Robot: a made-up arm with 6 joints. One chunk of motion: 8 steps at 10 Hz.
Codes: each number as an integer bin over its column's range. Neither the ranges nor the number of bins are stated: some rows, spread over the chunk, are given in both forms.
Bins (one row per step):
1: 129 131 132 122 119 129
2: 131 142 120 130 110 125
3: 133 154 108 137 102 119
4: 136 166 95 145 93 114
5: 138 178 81 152 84 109
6: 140 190 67 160 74 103
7: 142 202 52 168 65 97
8: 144 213 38 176 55 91
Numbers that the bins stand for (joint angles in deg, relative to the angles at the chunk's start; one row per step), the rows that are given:
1: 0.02 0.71 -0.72 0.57 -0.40 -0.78
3: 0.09 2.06 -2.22 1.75 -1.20 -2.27
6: 0.20 4.18 -4.80 3.55 -2.52 -4.65
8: 0.26 5.53 -6.62 4.80 -3.41 -6.44
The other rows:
2: 0.05 1.35 -1.47 1.20 -0.82 -1.37
4: 0.13 2.76 -3.04 2.37 -1.62 -3.01
5: 0.16 3.47 -3.92 2.92 -2.05 -3.76
7: 0.23 4.88 -5.74 4.18 -2.94 -5.55

